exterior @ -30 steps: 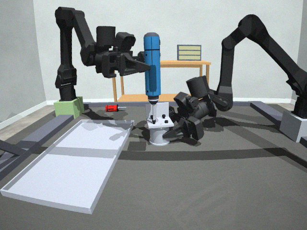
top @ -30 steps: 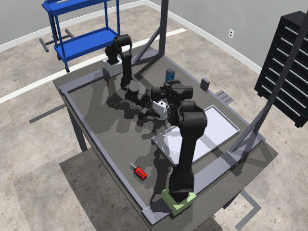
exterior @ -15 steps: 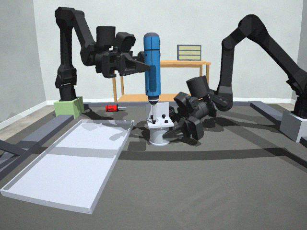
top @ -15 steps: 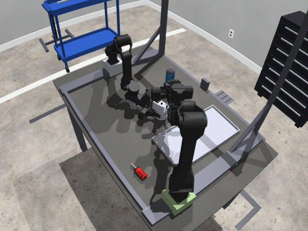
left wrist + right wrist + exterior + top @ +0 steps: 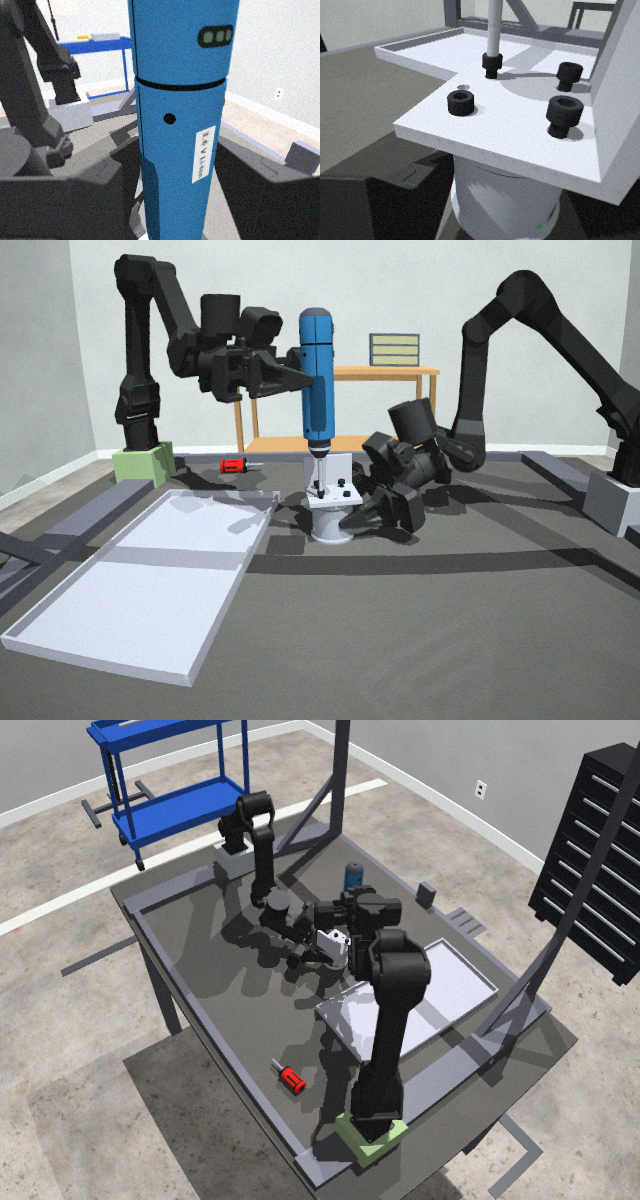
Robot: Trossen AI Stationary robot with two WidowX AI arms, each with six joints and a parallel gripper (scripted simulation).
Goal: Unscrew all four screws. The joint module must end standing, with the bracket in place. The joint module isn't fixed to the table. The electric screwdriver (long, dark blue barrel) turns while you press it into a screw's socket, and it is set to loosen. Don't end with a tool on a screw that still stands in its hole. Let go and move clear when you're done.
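The white bracket lies 4 cm above my right hand, 2 cm to the left of it and 2 cm behind it. Round my right hand: white tray 21 cm to the left, 14 cm behind, 3 cm below; then screwdriver bit 6 cm above, 4 cm behind, 3 cm to the left; then joint module 2 cm to the left, 2 cm behind, 1 cm below.
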